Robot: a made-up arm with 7 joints. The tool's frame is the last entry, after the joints.
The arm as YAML. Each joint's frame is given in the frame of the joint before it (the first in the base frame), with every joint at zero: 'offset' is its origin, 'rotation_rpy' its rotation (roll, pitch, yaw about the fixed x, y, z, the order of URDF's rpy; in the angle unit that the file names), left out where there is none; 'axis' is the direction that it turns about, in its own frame. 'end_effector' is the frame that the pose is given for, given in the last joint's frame.
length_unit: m
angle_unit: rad
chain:
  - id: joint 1
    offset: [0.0, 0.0, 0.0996]
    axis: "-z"
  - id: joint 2
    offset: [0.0, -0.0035, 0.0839]
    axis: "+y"
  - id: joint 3
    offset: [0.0, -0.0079, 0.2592]
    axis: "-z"
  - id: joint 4
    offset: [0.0, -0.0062, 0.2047]
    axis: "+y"
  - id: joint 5
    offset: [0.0, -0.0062, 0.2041]
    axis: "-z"
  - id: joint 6
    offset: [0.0, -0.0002, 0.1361]
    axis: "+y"
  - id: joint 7
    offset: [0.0, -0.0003, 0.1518]
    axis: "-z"
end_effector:
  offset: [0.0, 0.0, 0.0]
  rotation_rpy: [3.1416, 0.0, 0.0]
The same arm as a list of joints. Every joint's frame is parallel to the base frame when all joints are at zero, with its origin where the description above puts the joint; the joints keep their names.
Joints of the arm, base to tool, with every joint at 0 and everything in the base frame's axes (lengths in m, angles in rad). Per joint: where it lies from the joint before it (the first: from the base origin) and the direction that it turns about. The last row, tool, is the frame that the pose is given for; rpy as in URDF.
joint 1: axis -z xyz 0 0 0.0996
joint 2: axis +y xyz 0 -0.0035 0.0839
joint 3: axis -z xyz 0 -0.0079 0.2592
joint 4: axis +y xyz 0 -0.0062 0.2047
joint 5: axis -z xyz 0 -0.0062 0.2041
joint 6: axis +y xyz 0 -0.0002 0.1361
joint 7: axis -z xyz 0 -0.0003 0.1518
tool: xyz 0 0 0 rpy -3.1416 0 0

